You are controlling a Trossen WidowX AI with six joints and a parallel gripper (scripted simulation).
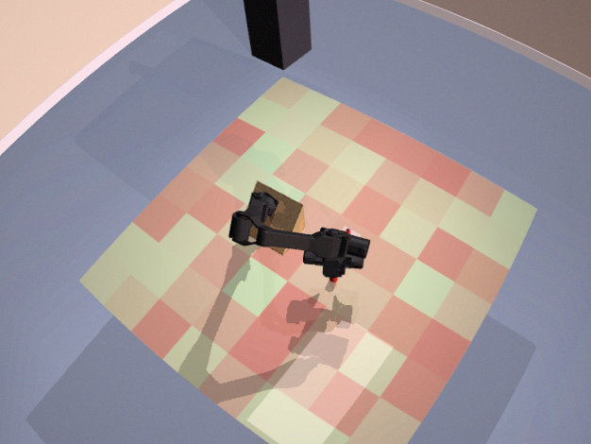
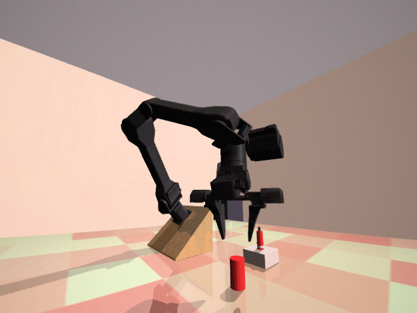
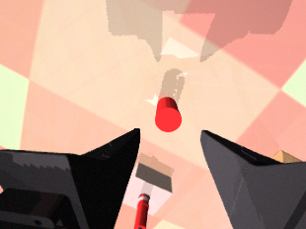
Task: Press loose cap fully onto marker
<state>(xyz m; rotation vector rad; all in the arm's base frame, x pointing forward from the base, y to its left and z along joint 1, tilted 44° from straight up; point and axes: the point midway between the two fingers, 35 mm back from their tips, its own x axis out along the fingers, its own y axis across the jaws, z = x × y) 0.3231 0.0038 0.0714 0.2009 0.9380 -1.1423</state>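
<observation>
Right now my gripper tip is 60 mm above the red marker cap. The rest, counted from my gripper tip: white holder block 140 mm to the left, 70 mm below, 50 mm behind.
</observation>
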